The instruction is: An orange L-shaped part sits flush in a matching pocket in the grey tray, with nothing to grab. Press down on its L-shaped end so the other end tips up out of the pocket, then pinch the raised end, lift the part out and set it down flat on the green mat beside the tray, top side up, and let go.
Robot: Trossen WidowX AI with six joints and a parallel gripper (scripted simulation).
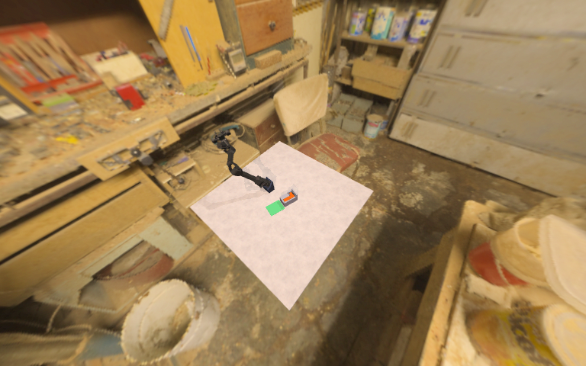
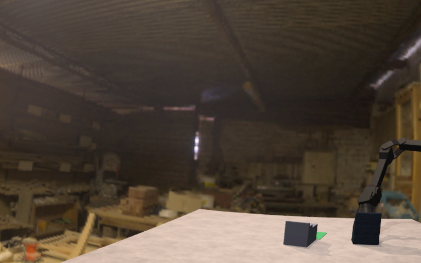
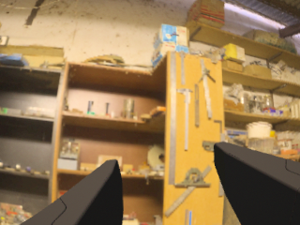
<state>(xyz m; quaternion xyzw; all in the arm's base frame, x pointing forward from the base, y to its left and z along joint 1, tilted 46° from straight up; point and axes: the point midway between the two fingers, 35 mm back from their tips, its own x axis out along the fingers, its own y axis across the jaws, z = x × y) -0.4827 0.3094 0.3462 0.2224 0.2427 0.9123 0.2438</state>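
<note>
Now: gripper tip 83 cm short of the orange L-shaped part, 46 cm above it and 5 cm to the right of it. Also, from my gripper tip: green mat (77 cm ahead, 52 cm below, 11 cm to the right).
</note>
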